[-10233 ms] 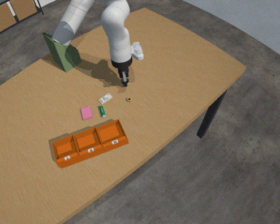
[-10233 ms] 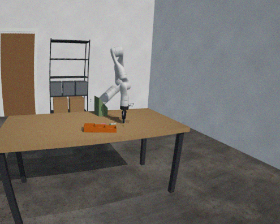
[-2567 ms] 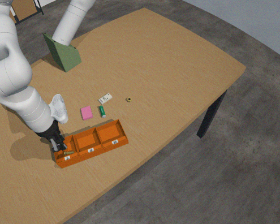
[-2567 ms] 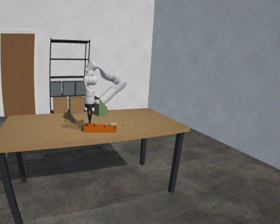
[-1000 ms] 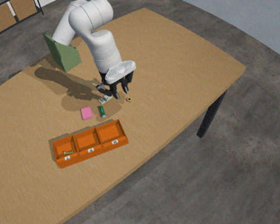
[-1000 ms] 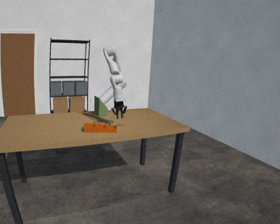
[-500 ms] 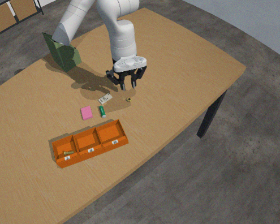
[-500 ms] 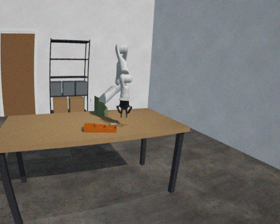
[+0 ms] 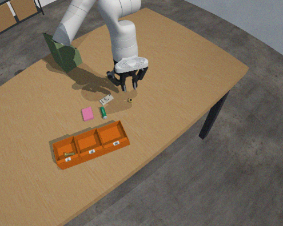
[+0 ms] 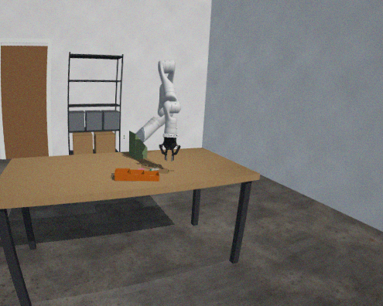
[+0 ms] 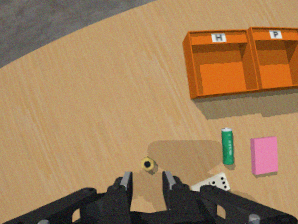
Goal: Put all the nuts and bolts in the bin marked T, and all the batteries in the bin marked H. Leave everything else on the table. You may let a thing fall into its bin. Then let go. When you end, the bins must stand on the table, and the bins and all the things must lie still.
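Now: the brass nut 90 mm below my hand. Round my hand: pink eraser (160 mm to the right, 90 mm below, 50 mm behind); then green battery (110 mm to the right, 80 mm below, 20 mm behind); then white domino (80 mm below, 70 mm to the right, 70 mm behind).
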